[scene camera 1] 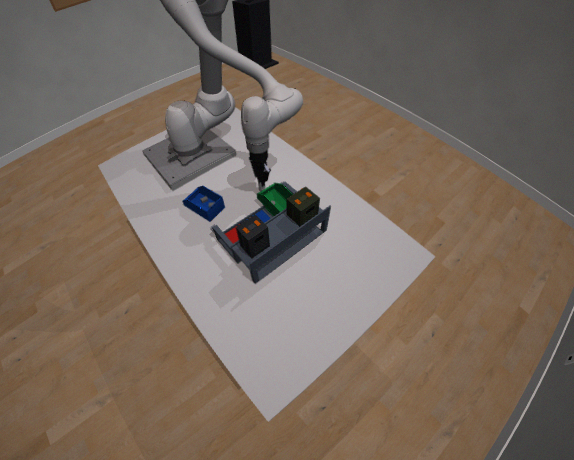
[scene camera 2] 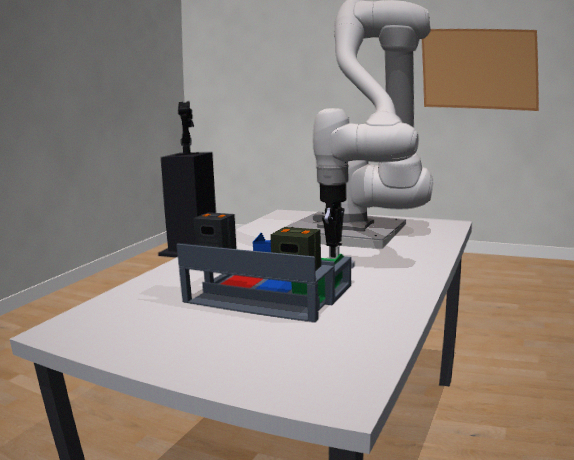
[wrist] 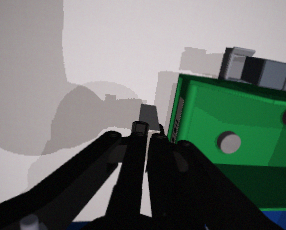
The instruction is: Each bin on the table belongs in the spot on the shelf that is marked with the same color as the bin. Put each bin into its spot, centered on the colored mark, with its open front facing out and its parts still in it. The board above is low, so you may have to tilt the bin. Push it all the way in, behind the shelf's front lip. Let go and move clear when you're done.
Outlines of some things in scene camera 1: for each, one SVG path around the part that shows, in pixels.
A blue bin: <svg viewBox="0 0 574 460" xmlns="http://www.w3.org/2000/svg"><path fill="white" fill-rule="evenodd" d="M197 187L188 197L182 200L183 204L211 222L225 208L223 197L205 186Z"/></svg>
